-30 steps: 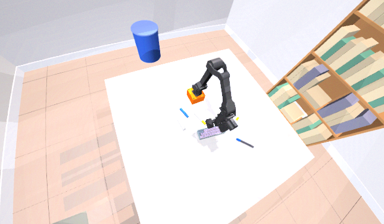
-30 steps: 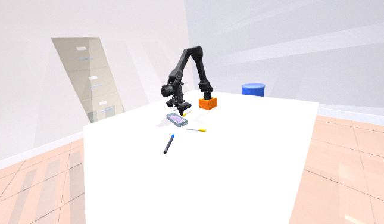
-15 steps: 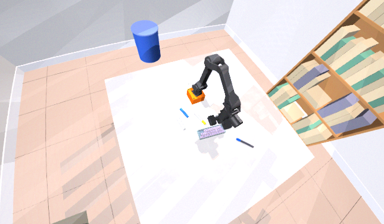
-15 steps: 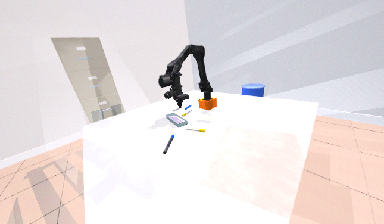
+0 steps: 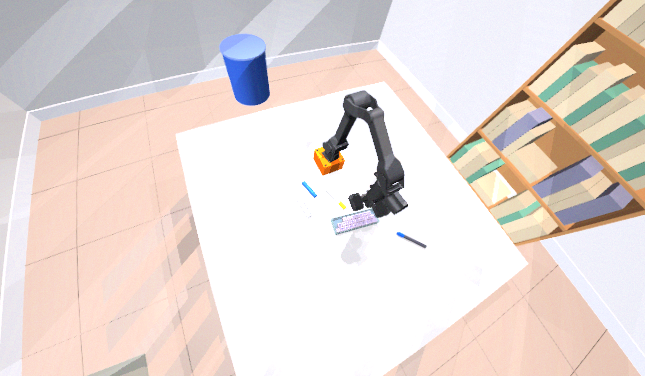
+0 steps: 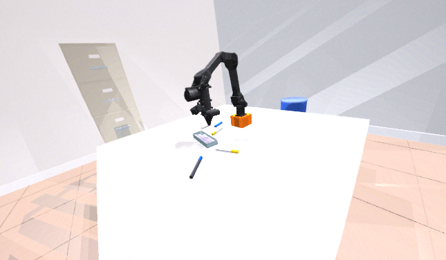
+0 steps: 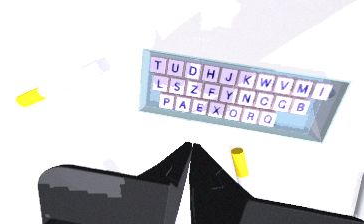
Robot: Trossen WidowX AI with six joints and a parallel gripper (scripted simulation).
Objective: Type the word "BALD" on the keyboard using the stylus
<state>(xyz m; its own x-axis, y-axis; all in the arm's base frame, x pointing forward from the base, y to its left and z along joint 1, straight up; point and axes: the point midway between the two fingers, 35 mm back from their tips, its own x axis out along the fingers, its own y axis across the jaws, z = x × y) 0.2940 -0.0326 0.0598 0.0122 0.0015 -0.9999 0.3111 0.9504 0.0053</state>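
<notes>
Right now my gripper tip is 26 cm past the blue stylus, 13 cm to the left of it and 9 cm above it. Also, from my gripper tip: white stick 20 cm to the right, 16 cm behind, 9 cm below; grey stylus tip 29 cm behind, 14 cm to the right, 9 cm below.
</notes>
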